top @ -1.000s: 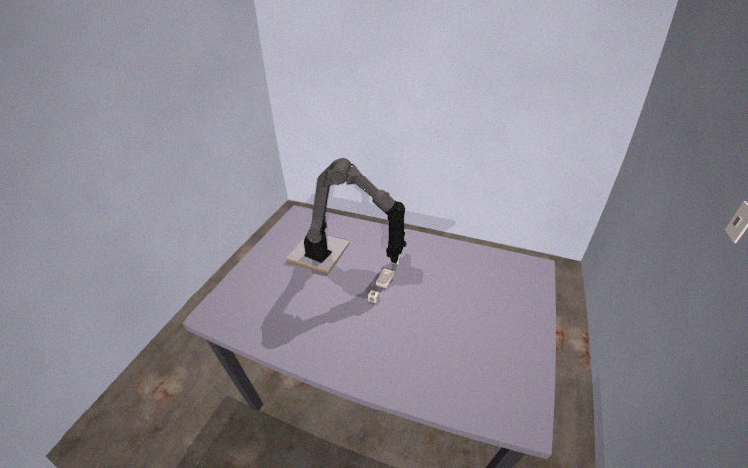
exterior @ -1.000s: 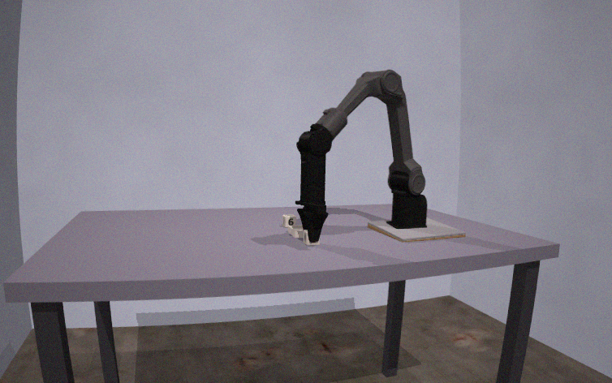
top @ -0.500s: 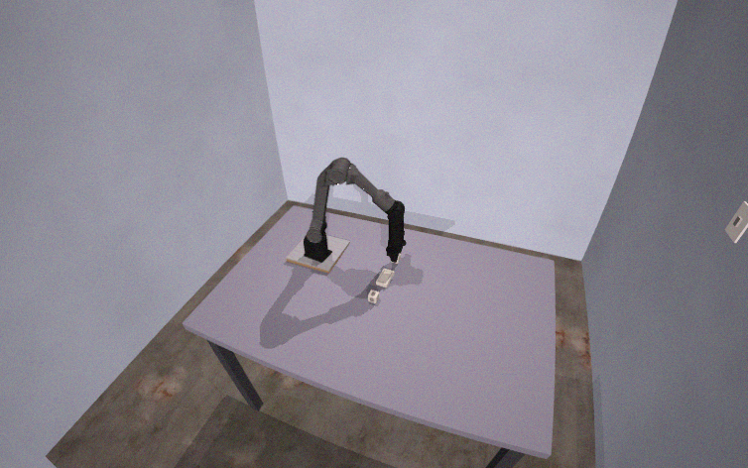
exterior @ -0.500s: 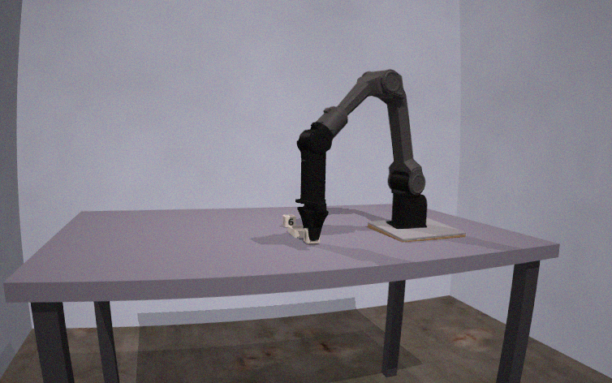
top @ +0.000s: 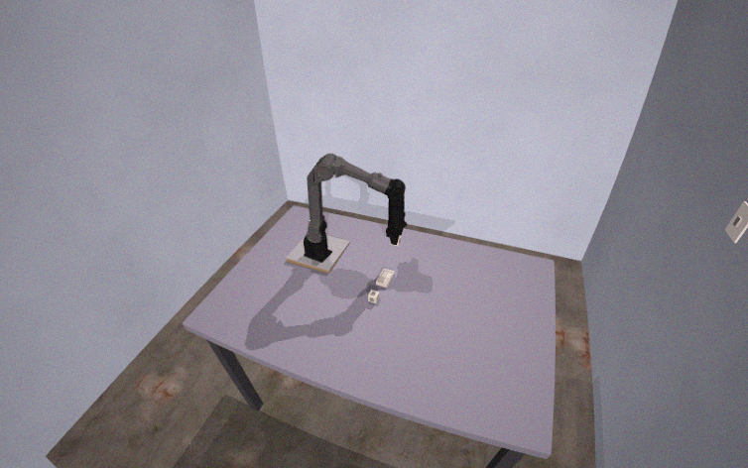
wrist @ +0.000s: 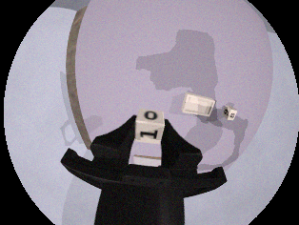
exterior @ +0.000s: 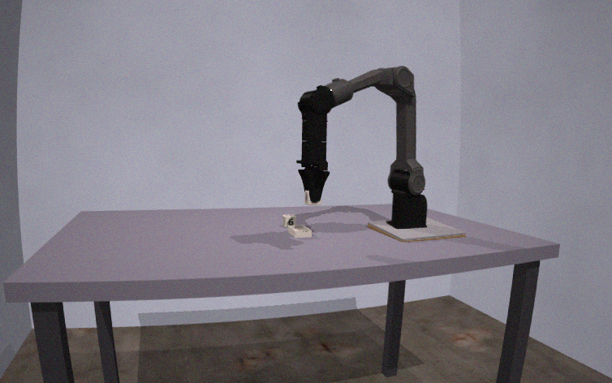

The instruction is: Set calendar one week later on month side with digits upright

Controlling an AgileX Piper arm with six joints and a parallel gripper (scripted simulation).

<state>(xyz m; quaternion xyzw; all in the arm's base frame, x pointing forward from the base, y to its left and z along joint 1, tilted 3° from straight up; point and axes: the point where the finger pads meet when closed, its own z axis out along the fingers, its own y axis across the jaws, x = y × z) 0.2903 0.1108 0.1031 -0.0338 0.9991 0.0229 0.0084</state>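
The tray lies 11 cm to the right of my hand, 10 cm below it and 1 cm ahead of it. From my hand the other things lie so: cream cube 22 cm to the right, 9 cm below, 2 cm ahead.
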